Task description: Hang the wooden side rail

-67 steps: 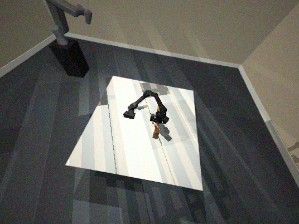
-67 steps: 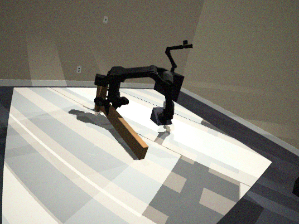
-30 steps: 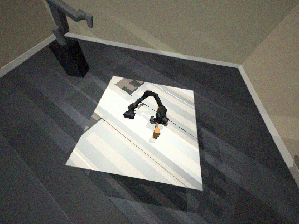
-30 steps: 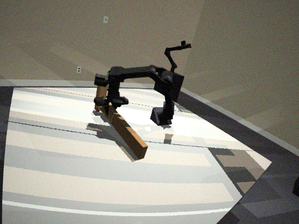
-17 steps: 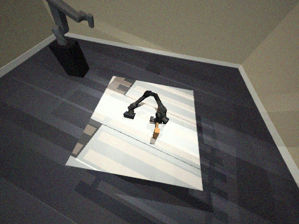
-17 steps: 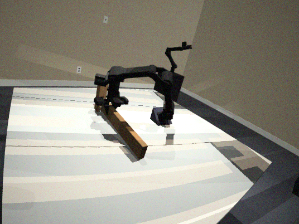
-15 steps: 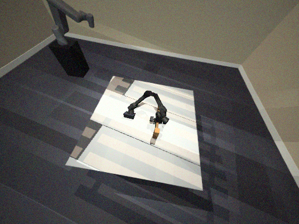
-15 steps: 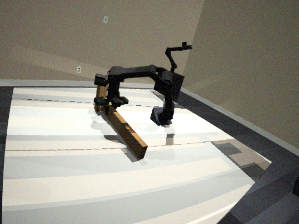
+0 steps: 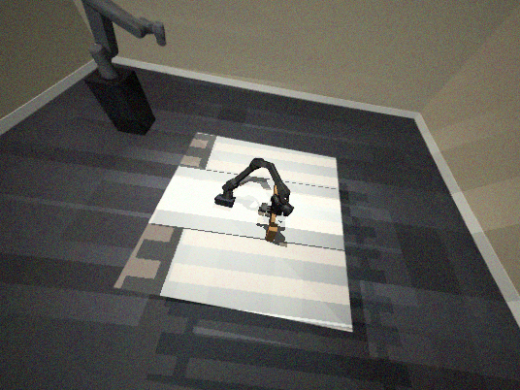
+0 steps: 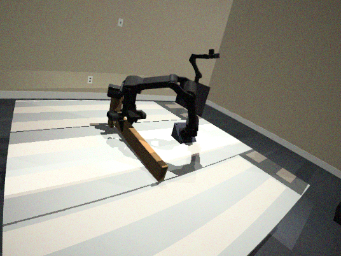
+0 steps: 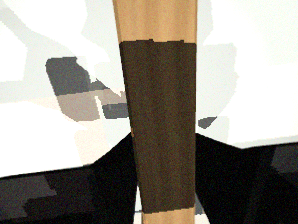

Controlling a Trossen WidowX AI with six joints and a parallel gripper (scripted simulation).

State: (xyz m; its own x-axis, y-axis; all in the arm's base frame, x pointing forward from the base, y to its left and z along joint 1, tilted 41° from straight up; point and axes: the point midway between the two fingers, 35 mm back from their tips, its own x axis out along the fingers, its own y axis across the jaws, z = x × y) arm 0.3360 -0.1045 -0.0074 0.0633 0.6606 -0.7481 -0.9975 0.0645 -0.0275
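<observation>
The headboard post lies 15 cm to the right of my gripper tip, 4 cm above it and 1 cm behind it.
</observation>
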